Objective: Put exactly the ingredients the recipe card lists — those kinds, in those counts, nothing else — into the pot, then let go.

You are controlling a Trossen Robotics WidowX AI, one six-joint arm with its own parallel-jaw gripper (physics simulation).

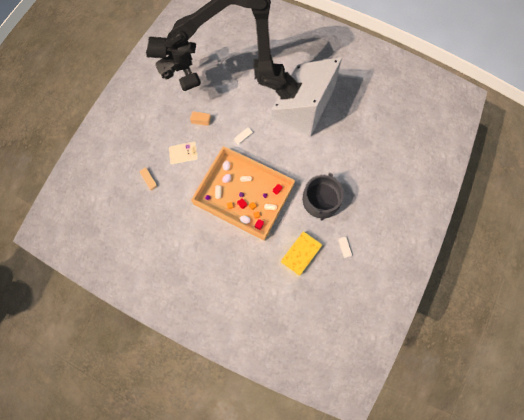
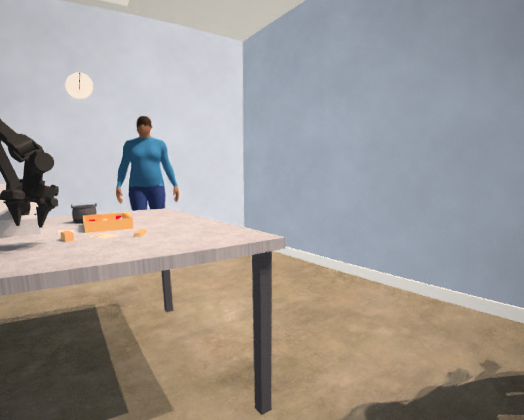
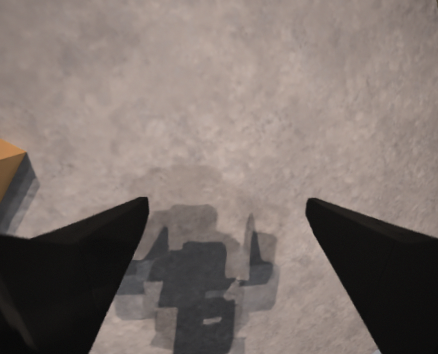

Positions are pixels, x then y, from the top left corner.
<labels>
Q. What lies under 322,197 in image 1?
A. A dark pot.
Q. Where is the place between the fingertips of the gripper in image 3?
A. At 228,205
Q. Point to a wooden tray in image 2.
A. At 111,223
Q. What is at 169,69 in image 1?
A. The gripper.
</labels>
